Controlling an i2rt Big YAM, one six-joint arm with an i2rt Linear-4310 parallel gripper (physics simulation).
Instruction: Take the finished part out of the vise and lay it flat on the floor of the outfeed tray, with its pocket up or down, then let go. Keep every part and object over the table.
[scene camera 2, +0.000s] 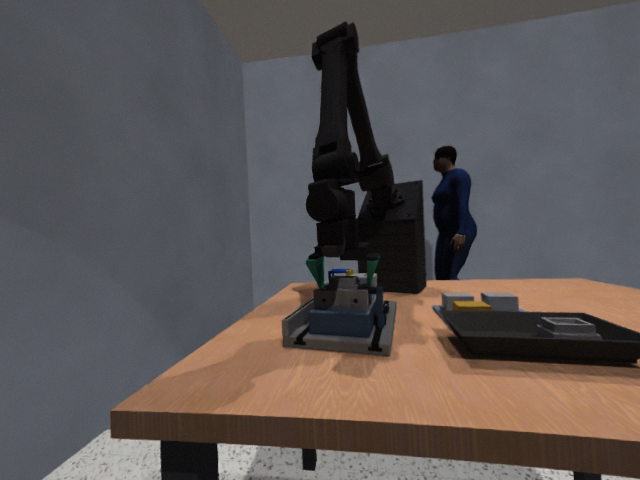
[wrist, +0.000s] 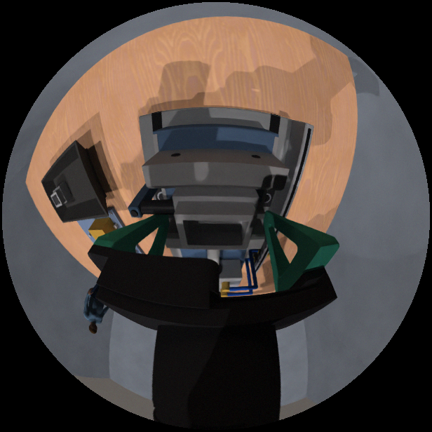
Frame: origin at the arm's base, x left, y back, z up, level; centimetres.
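Seen in the pictures: arm's base, link origin: (scene camera 2: 385, 202).
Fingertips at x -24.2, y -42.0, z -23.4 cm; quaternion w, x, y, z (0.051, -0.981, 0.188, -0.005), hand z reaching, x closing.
Pixels of each thing's top centre, then the offset from my fingertips to it. "spot": a spot on its surface instead.
- vise, top centre: (scene camera 2: 348, 279) dx +1.8, dy +4.9, dz +1.9 cm
- grey pocketed part, top centre: (scene camera 2: 566, 321) dx +32.4, dy -15.0, dz -3.3 cm
- yellow block, surface spot: (scene camera 2: 471, 306) spot: dx +25.3, dy -2.6, dz -3.7 cm
The vise (scene camera 2: 341, 322) (wrist: 215, 172) has a blue body and grey jaws and stands on a grey base. A grey block-like part with a dark, open pocket (wrist: 214, 234) sits at the vise in the wrist view, pocket up. In the scene view it is hard to tell from the jaws. My gripper (scene camera 2: 345, 286) (wrist: 216, 215) is open, with green fingers pointing down on either side of the part and nothing held. The black outfeed tray (scene camera 2: 542, 348) (wrist: 82, 204) stands to the right in the scene view. A grey pocketed part (scene camera 2: 567, 327) (wrist: 58, 197) lies in it.
Behind the tray, grey blocks (scene camera 2: 456, 301) (scene camera 2: 499, 301) and a yellow block (scene camera 2: 471, 306) (wrist: 101, 228) stand on a blue base. Blue tubes (scene camera 2: 339, 270) (wrist: 253, 275) rise behind the vise. A dark cabinet (scene camera 2: 398, 253) and a person (scene camera 2: 452, 211) are farther back.
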